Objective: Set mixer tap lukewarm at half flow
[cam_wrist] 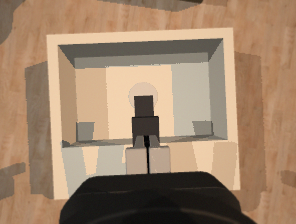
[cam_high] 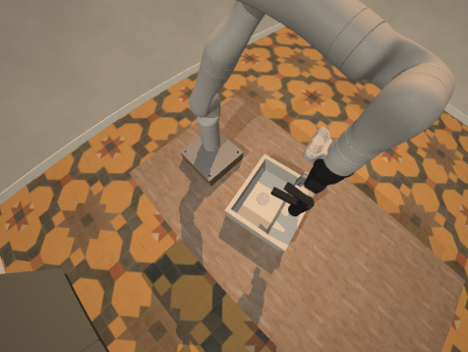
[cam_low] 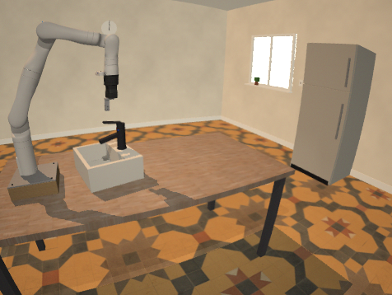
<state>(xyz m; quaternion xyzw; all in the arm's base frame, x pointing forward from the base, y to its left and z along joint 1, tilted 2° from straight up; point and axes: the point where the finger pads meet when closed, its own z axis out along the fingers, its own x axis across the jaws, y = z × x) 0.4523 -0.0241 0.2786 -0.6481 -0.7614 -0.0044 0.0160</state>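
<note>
The black lever lies 2 cm ahead of my hand and 8 cm below it. Round my hand: sink basin 5 cm behind, 1 cm to the right, 32 cm below; black mixer tap 5 cm ahead, 1 cm to the left, 13 cm below.
</note>
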